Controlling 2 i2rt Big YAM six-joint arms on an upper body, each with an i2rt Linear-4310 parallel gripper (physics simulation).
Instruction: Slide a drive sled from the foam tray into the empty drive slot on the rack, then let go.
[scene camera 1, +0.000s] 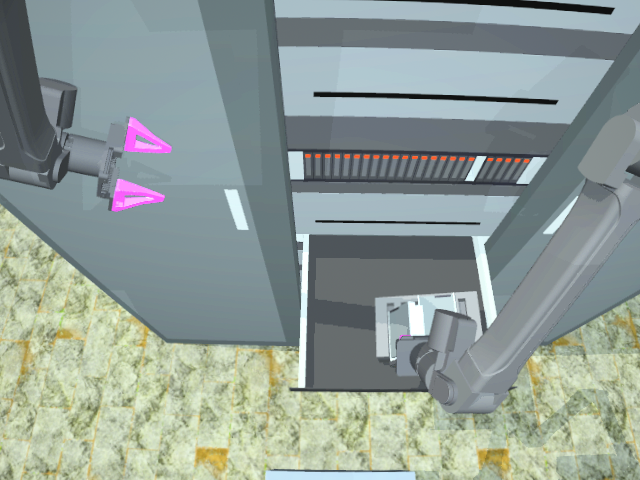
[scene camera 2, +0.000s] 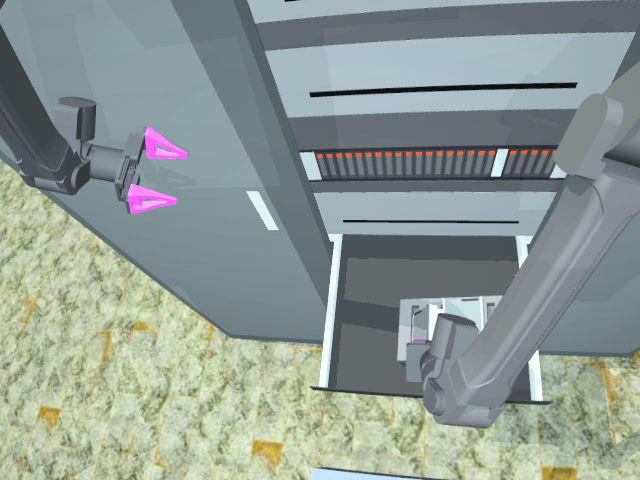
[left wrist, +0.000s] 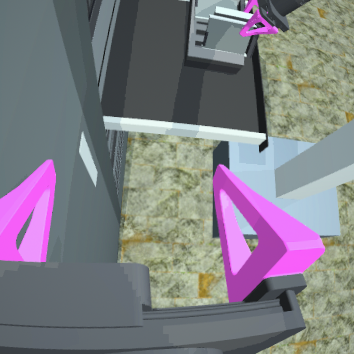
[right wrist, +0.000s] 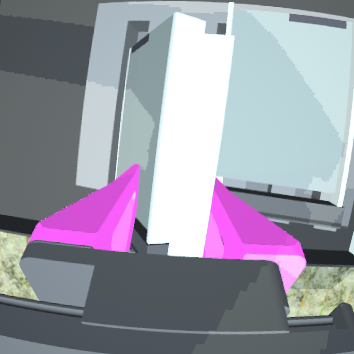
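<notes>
My right gripper is shut on two upright white drive sleds, which stand side by side at the grey foam tray. Their lower parts are hidden. The rack's drive row shows orange-tipped drives, broken toward the right by a pale strip; I cannot tell whether this is the empty slot. My left gripper is open and empty, far left of the tray.
The tray stands in a pulled-out dark drawer with pale side walls, below the drive row. A pale plate lies in the tray beside the sleds. Cabinet doors flank the rack; the left door is behind my left gripper.
</notes>
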